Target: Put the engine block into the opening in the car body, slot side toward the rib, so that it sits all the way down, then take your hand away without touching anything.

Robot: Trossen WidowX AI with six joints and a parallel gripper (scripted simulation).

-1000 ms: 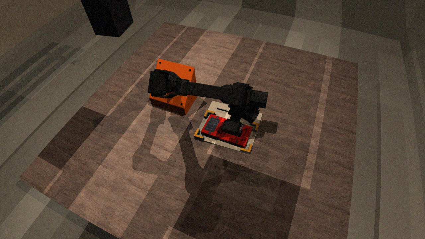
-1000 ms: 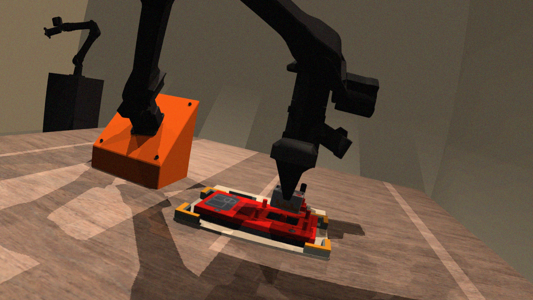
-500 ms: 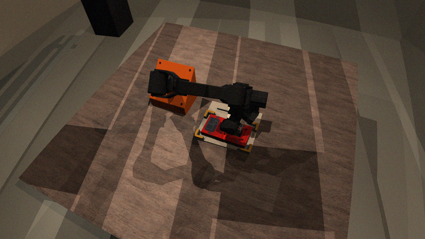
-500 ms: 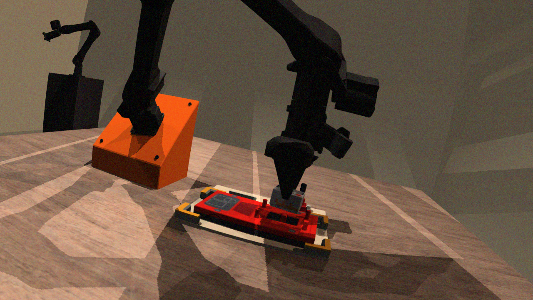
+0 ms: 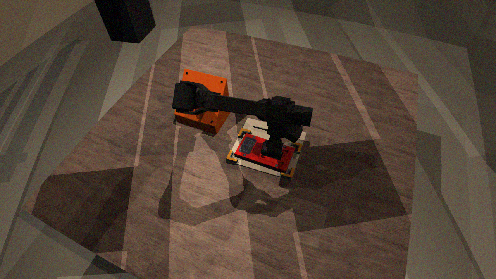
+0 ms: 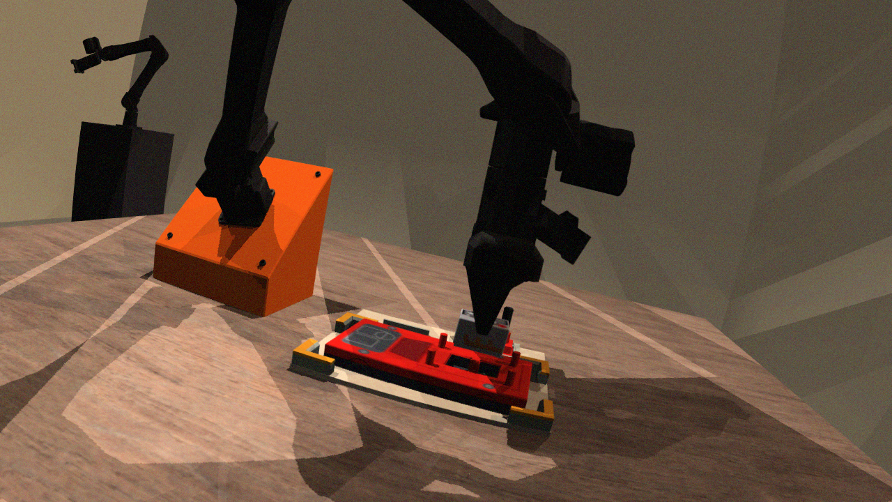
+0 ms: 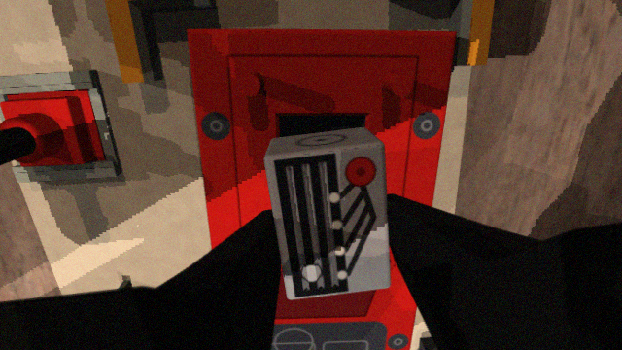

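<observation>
Now: the engine block 10 mm below my gripper tip. From my gripper tip the other things lie so: black peg (120 mm to the left, 30 mm below, 30 mm ahead).
</observation>
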